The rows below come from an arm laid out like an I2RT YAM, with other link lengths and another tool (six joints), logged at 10 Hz.
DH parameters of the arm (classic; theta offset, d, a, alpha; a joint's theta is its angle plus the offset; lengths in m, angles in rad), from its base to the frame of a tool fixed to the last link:
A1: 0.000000 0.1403 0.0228 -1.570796
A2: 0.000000 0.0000 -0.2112 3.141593
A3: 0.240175 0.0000 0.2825 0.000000
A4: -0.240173 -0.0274 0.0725 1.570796
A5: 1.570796 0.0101 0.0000 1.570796
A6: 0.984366 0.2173 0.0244 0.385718
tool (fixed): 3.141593 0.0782 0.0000 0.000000
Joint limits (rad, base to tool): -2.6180..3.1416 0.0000..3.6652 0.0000..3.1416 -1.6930..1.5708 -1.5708..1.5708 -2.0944..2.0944
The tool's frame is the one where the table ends.
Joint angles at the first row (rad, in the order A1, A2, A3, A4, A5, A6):
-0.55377 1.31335 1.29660 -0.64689 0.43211 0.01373
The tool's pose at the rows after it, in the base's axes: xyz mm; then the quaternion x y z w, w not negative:
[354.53 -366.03 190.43 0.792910 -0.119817 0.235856 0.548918]
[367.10 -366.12 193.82 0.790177 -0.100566 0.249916 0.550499]
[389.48 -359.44 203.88 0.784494 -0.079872 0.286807 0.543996]
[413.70 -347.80 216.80 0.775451 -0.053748 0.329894 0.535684]
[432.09 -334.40 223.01 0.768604 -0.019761 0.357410 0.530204]
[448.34 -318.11 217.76 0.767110 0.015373 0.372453 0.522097]
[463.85 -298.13 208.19 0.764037 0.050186 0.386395 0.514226]
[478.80 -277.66 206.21 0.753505 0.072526 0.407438 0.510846]
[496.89 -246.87 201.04 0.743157 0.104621 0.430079 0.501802]
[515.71 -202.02 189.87 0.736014 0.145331 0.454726 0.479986]
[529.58 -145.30 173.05 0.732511 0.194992 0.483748 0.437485]
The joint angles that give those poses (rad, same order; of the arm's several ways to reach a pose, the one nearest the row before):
-0.55375 1.34078 1.30216 -0.63658 0.41763 -0.00667
-0.55376 1.34272 1.29531 -0.60007 0.39116 -0.04863
-0.55282 1.32522 1.28043 -0.54826 0.32520 -0.08691
-0.55004 1.29689 1.25573 -0.49127 0.24609 -0.12899
-0.54147 1.27613 1.23018 -0.45304 0.18680 -0.18081
-0.52114 1.27121 1.20379 -0.42774 0.14730 -0.22474
-0.49045 1.26083 1.15831 -0.39067 0.11908 -0.26393
-0.45248 1.23877 1.10371 -0.33135 0.10502 -0.28358
-0.39654 1.22144 1.05047 -0.27724 0.08951 -0.30757
-0.32243 1.20706 0.99982 -0.24043 0.06344 -0.32597
-0.25565 1.18510 0.94984 -0.23191 -0.01067 -0.34292

